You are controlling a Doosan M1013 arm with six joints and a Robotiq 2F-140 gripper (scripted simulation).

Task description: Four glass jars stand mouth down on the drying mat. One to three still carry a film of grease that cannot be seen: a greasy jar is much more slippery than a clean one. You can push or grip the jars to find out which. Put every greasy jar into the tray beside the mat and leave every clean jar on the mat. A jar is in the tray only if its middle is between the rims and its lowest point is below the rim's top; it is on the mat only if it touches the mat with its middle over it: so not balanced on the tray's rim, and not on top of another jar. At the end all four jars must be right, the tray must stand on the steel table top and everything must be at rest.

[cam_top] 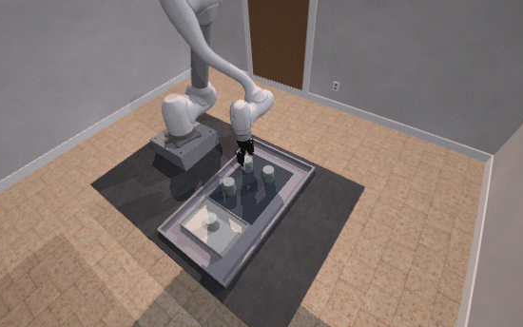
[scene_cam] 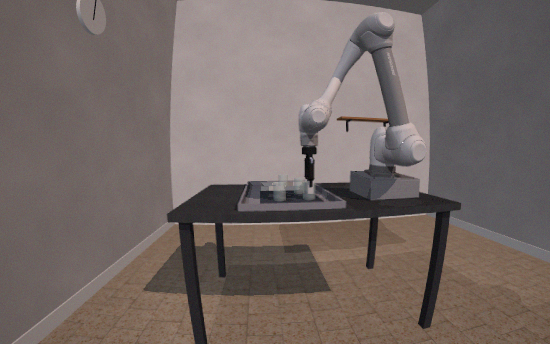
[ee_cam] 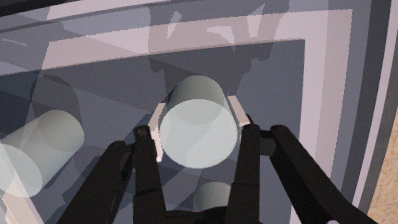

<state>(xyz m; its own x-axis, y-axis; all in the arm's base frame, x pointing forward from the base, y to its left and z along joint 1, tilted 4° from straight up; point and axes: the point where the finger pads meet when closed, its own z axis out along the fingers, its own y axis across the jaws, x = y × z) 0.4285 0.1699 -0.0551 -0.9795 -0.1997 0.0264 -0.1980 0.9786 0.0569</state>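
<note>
Right now the dark drying mat is 11 cm ahead of my hand, 6 cm to the right of it and 6 cm below it. Round my hand: tray: 37 cm to the right, 17 cm ahead, 6 cm below.
</note>
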